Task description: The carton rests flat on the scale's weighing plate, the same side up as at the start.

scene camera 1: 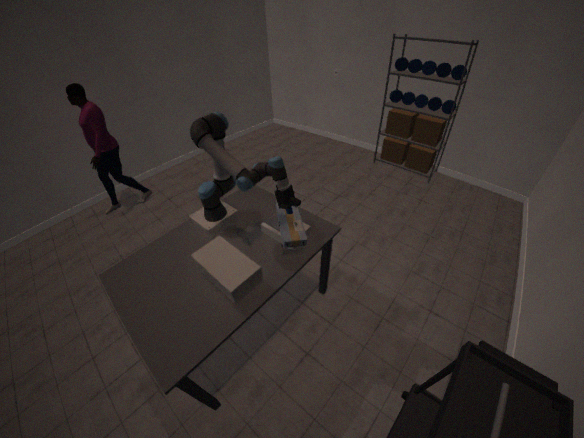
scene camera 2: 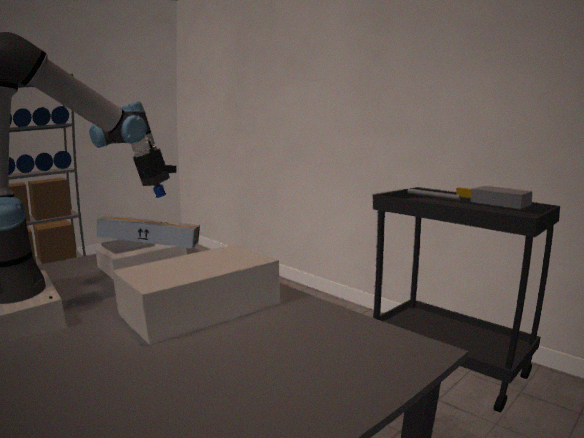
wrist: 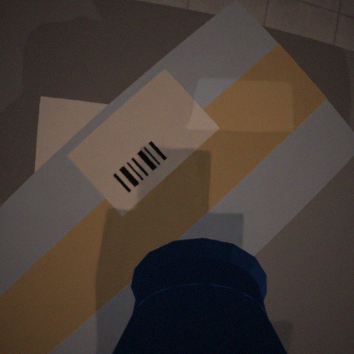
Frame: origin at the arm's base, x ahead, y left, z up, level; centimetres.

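Seen in the pictures: hand at its tool point: (scene camera 1: 289, 212) (scene camera 2: 161, 195); arm's base at its link origin: (scene camera 1: 215, 214) (scene camera 2: 17, 291).
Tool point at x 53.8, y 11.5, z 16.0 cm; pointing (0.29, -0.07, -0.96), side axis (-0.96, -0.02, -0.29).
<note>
Pixels of each thing's top centre, then the offset from my tool point to it. Level surfaces: height alone.
- white scale at its top centre: (scene camera 2: 139, 240) (scene camera 1: 285, 223) dy +4.6, dx -7.3, dz -14.7 cm
- grey weighing plate at its top centre: (scene camera 2: 127, 243) (scene camera 1: 279, 220) dy +5.1, dx -11.8, dz -14.7 cm
- large pale box at its top centre: (scene camera 2: 194, 265) (scene camera 1: 224, 260) dy -39.4, dx -16.1, dz -11.7 cm
- table at its surface level: dz -23.3 cm
The carton (scene camera 1: 291, 227) (scene camera 2: 145, 232) (wrist: 245, 105) is grey-blue with an orange stripe and a barcode label on top; the two arrows on its side point up. It looks tilted on the white scale (scene camera 1: 270, 229) (scene camera 2: 145, 257) (wrist: 60, 125), its end toward the table's near edge lower in scene camera 1. Part of the grey weighing plate (scene camera 2: 122, 246) shows under its raised left end in scene camera 2. The contact under the carton is hidden. My gripper (scene camera 1: 289, 210) (scene camera 2: 159, 194) (wrist: 199, 250), a blue suction cup, is open and hangs above the carton, with a gap between them.
A large pale box (scene camera 1: 227, 265) (scene camera 2: 200, 272) stands on the table (scene camera 1: 165, 320) (scene camera 2: 250, 375) near the scale. A black cart (scene camera 1: 467, 370) (scene camera 2: 460, 215) stands apart. A shelf rack (scene camera 1: 432, 41) and a walking person (scene camera 1: 97, 130) are farther back.
</note>
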